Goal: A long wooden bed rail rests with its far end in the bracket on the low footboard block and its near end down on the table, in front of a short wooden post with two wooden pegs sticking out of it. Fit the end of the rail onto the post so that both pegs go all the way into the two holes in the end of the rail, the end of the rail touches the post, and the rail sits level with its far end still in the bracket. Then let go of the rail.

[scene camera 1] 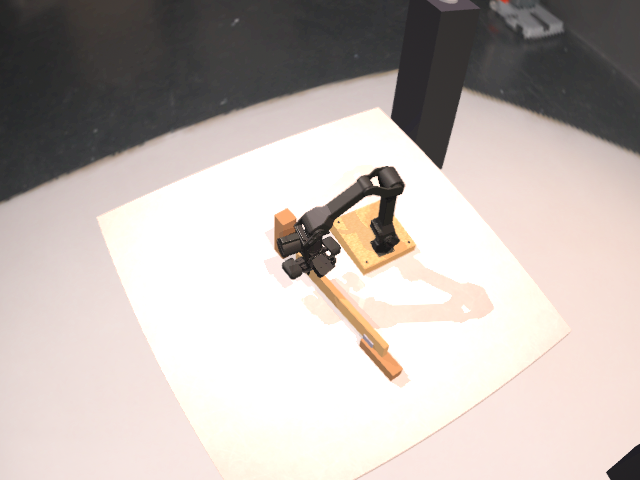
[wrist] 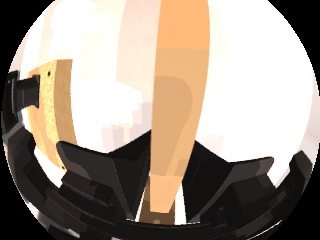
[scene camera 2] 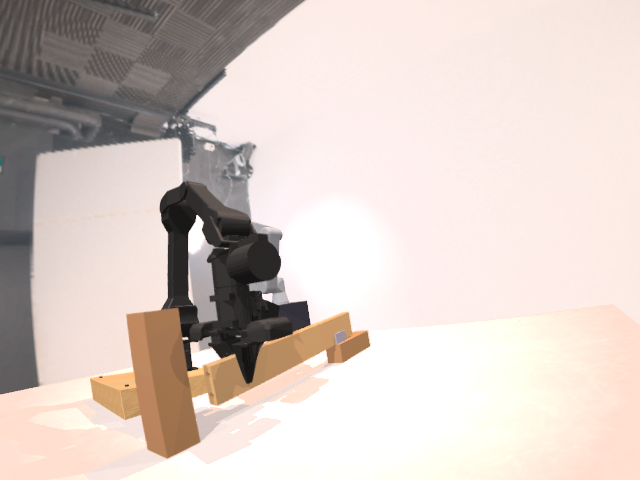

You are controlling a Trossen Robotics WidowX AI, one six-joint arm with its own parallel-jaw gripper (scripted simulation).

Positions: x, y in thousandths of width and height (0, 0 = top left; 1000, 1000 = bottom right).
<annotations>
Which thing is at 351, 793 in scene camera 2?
A wooden bed rail.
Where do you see a short wooden post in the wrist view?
458, 898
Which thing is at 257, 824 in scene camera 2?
A short wooden post.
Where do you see a wooden bed rail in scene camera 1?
513, 603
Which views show the gripper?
Scene camera 1, the wrist view and scene camera 2: all of them.
</annotations>
